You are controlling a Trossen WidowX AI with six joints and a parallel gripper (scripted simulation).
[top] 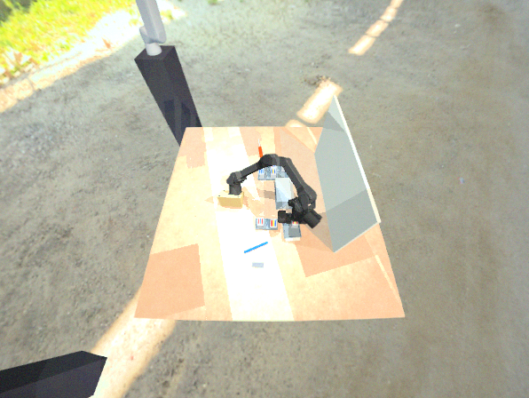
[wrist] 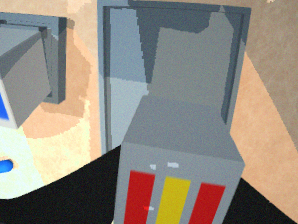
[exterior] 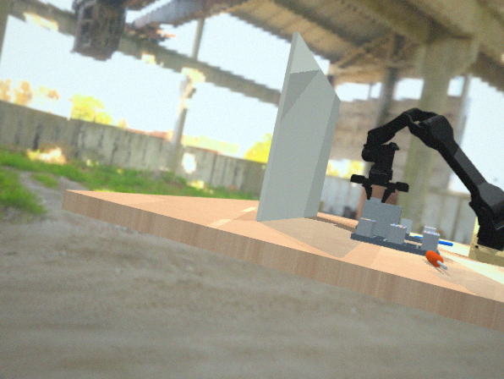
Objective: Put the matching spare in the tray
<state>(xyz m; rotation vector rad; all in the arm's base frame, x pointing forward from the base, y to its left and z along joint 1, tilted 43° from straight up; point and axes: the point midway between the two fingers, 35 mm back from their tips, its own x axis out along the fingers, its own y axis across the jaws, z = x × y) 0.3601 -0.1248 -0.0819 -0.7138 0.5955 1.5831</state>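
My gripper tip is 7 cm above the light-blue tray, 1 cm to the right of it and 1 cm past it. Also, from my gripper tip: grey spare block (2 cm above); grey mounted unit (20 cm to the left, 7 cm behind, 2 cm below); blue marker pen (19 cm behind, 14 cm to the right, 7 cm below).
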